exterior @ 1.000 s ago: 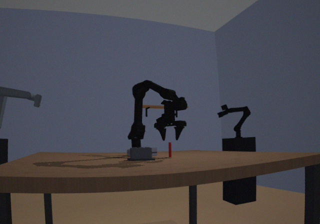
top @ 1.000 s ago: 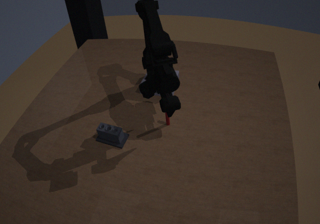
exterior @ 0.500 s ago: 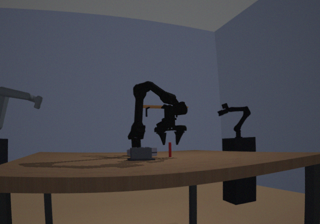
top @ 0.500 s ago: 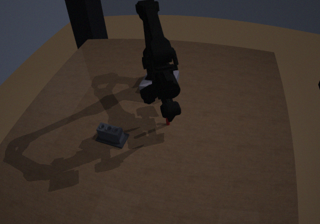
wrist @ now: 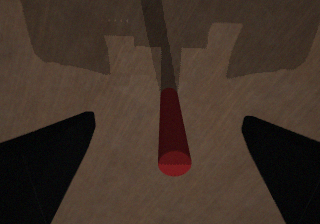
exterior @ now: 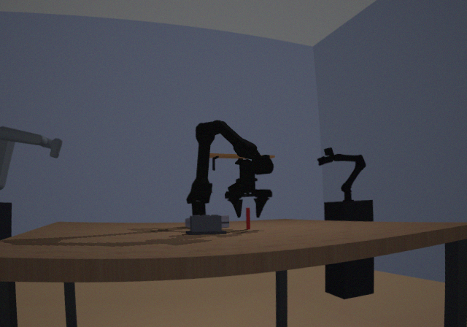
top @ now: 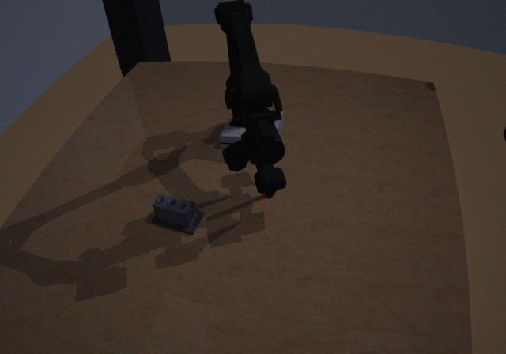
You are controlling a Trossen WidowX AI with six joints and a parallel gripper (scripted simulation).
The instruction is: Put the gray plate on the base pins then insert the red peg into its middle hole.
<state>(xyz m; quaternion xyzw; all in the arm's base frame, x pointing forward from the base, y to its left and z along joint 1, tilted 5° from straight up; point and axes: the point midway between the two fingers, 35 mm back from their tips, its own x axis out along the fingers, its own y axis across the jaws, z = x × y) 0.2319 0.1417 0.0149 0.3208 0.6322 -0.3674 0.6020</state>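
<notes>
Right now the red peg is right at my gripper tip. From my gripper tip the other things lie so: dark base (13 cm ahead, 19 cm to the right, 4 cm below); gray plate (13 cm ahead, 19 cm to the right).
</notes>
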